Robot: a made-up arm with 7 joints.
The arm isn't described. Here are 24 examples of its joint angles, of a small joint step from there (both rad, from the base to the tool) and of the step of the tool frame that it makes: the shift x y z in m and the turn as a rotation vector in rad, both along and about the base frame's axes.
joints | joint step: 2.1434 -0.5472 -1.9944 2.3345 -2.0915 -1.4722 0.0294 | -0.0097 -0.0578 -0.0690 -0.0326 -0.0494 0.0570 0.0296
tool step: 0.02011 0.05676 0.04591 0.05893 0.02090 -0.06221
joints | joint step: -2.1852 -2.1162 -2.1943 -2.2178 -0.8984 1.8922 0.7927 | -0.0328 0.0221 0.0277 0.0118 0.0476 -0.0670 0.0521
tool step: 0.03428 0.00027 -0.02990 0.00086 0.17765 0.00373
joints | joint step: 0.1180 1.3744 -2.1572 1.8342 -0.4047 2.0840 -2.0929 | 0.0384 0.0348 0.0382 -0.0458 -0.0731 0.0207 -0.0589
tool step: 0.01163 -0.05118 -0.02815 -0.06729 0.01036 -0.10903
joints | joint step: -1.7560 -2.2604 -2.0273 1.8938 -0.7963 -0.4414 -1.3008 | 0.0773 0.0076 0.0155 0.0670 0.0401 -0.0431 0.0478
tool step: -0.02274 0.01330 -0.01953 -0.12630 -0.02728 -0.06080
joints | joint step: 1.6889 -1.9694 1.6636 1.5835 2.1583 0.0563 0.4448 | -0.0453 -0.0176 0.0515 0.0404 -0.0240 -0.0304 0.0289
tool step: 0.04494 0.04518 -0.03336 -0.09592 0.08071 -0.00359
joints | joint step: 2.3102 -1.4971 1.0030 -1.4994 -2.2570 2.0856 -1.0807 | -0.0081 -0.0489 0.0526 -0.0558 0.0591 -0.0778 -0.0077
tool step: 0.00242 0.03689 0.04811 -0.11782 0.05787 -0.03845
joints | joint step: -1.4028 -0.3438 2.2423 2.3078 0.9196 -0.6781 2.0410 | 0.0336 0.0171 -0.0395 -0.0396 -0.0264 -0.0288 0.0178
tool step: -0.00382 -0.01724 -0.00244 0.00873 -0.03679 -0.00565
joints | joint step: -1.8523 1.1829 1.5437 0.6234 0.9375 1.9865 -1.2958 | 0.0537 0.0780 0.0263 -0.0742 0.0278 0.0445 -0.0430
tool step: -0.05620 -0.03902 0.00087 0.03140 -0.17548 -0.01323
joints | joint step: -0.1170 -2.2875 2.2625 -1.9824 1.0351 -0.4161 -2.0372 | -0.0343 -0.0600 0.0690 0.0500 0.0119 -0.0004 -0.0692
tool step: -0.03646 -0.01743 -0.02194 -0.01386 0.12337 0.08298
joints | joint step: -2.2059 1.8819 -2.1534 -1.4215 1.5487 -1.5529 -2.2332 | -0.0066 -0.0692 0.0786 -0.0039 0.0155 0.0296 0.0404
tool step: -0.02036 0.02032 -0.01679 -0.00445 0.02043 0.10989
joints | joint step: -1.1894 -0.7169 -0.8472 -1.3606 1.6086 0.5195 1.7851 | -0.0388 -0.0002 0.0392 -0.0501 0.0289 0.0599 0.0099
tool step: 0.01522 -0.00433 0.02331 0.03000 -0.06327 -0.00765
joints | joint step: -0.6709 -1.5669 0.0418 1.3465 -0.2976 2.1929 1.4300 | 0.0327 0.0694 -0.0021 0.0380 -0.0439 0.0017 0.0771
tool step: 0.00781 -0.00222 0.00819 -0.05242 -0.07389 -0.00497
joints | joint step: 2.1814 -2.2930 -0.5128 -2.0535 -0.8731 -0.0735 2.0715 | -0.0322 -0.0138 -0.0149 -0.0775 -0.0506 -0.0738 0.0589
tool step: 0.00657 0.01523 -0.03976 -0.05183 0.09581 -0.06193
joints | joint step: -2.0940 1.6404 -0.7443 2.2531 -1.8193 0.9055 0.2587 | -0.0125 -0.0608 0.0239 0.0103 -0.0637 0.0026 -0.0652
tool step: -0.00322 -0.01209 -0.00903 -0.05514 0.00340 0.13376
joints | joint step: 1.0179 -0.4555 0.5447 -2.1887 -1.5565 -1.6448 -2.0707 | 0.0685 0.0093 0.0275 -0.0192 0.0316 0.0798 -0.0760
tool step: 0.03766 0.01289 0.04557 -0.01192 0.06675 0.00058
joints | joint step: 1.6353 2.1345 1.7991 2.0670 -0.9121 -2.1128 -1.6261 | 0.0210 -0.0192 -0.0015 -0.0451 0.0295 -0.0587 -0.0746
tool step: 0.01527 -0.02083 0.01759 0.02574 -0.06250 -0.06096
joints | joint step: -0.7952 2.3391 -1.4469 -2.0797 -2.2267 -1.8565 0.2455 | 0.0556 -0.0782 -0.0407 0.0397 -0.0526 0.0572 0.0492
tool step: 0.01540 -0.00750 -0.05761 -0.03611 -0.10687 0.01114
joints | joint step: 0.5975 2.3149 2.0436 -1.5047 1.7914 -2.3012 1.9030 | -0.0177 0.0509 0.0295 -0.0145 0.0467 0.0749 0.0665
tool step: -0.00445 0.02412 -0.03104 0.10009 0.02235 0.00463
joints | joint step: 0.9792 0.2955 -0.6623 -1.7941 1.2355 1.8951 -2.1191 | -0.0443 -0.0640 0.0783 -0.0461 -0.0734 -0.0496 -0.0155
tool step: 0.02179 0.00131 0.02193 -0.01572 -0.03034 0.02264
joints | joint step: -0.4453 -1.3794 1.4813 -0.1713 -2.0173 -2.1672 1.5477 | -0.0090 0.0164 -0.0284 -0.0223 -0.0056 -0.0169 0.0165
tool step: -0.01151 -0.00282 -0.00885 -0.01791 0.05362 -0.01355
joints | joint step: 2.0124 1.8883 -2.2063 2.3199 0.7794 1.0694 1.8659 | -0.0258 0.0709 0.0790 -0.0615 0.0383 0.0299 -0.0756
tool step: -0.03066 -0.00464 -0.02795 -0.02494 0.11848 -0.03592
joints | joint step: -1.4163 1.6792 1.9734 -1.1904 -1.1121 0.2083 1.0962 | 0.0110 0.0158 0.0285 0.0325 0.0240 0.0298 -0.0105
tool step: 0.00122 -0.04103 0.00239 0.00395 -0.01203 -0.05455
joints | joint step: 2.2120 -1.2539 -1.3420 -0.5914 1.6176 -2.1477 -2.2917 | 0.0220 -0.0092 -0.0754 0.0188 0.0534 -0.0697 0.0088
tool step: -0.00508 -0.01485 -0.01128 0.12064 -0.00426 -0.03962
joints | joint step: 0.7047 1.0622 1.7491 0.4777 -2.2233 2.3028 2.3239 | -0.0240 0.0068 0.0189 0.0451 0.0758 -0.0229 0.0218
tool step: 0.02632 -0.01912 0.00732 0.00402 0.01889 -0.09380
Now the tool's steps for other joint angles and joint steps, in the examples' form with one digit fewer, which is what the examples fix.
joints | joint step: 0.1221 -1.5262 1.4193 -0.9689 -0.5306 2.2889 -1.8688 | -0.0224 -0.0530 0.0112 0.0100 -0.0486 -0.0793 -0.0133
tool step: -0.0158 -0.0314 0.0058 -0.1222 -0.0346 -0.0025
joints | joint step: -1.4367 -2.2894 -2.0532 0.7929 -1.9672 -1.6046 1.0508 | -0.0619 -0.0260 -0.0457 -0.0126 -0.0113 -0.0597 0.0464
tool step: 0.0190 -0.0240 0.0122 -0.0396 -0.0773 -0.0053
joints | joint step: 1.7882 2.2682 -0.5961 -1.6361 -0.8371 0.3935 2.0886 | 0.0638 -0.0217 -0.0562 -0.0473 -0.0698 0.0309 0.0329
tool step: 0.0595 -0.0086 -0.0340 -0.0321 -0.1172 0.0498
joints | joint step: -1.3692 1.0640 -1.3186 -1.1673 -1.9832 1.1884 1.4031 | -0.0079 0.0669 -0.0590 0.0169 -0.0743 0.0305 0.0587
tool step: 0.0000 -0.0753 -0.0092 0.0948 0.0183 -0.1260
